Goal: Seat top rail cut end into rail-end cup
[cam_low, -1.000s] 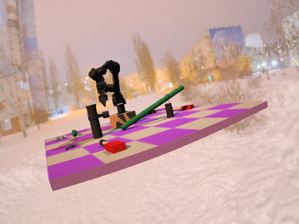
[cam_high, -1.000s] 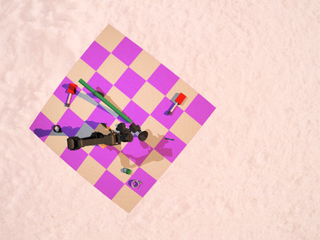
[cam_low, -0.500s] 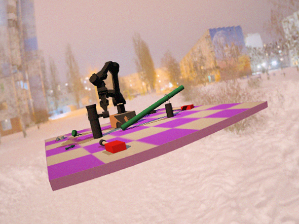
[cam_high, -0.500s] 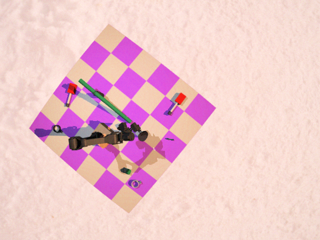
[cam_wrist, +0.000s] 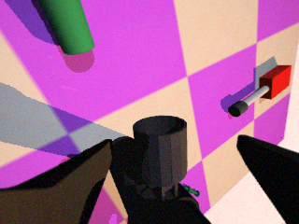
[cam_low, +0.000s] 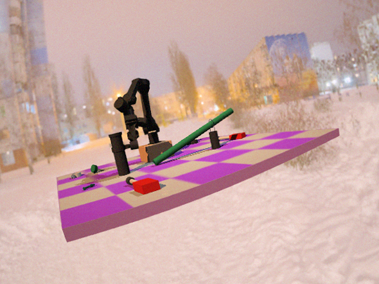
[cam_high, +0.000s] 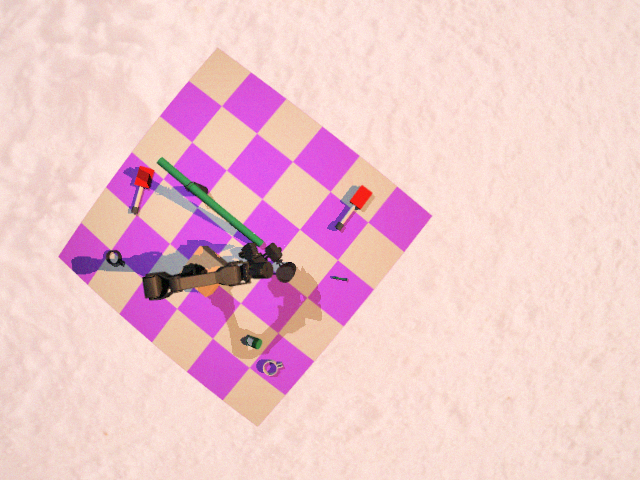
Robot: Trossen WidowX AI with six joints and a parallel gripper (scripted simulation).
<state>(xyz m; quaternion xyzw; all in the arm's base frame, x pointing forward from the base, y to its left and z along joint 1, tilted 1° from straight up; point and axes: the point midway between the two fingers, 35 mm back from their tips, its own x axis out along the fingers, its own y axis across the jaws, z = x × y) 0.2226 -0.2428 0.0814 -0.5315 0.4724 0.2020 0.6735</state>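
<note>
The rail-end cup is 10 mm behind my gripper tip, 20 mm to the right of it and 10 mm below it. Round my gripper tip: short dark post 70 mm ahead, 440 mm to the left, 30 mm below; small bolt 30 mm ahead, 310 mm to the right, 130 mm below; small green cap 420 mm behind, 90 mm to the right, 130 mm below.
</note>
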